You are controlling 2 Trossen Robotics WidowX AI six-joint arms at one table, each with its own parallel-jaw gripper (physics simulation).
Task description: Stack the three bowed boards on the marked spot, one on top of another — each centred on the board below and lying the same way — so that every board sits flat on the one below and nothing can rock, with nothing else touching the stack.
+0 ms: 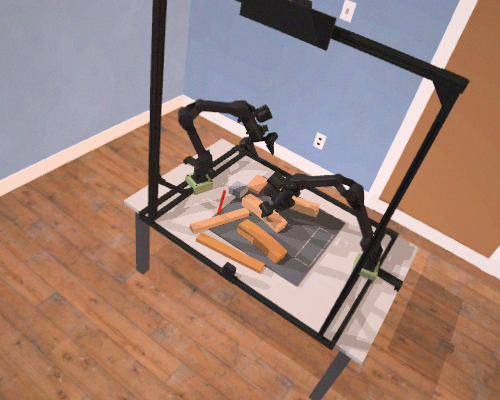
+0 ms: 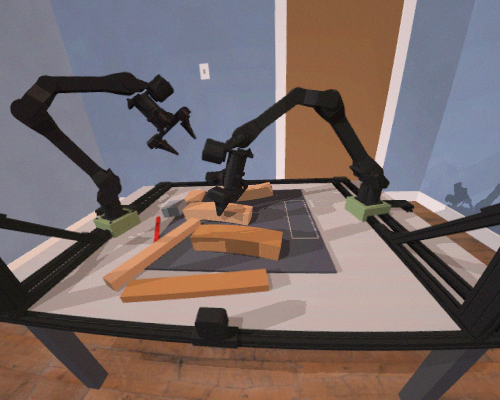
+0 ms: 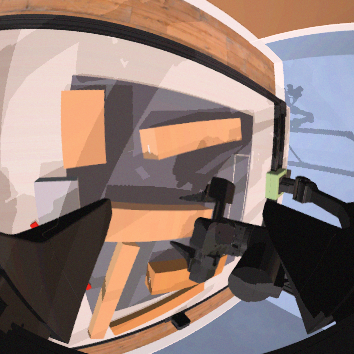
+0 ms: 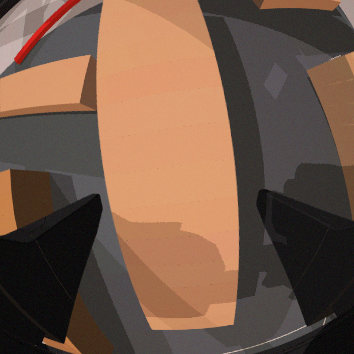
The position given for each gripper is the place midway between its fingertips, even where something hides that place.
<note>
The left gripper (image 2: 186, 146) is open and holds nothing. Also in view: a grey block (image 3: 54, 196). The right gripper (image 2: 225, 210) is open, with nothing in its grasp.
The left gripper is seen too in image 3 (image 3: 189, 208). The right gripper is seen too in image 3 (image 3: 175, 219) and in image 4 (image 4: 180, 199). Image 4 does not show the grey block: it is out of frame.
</note>
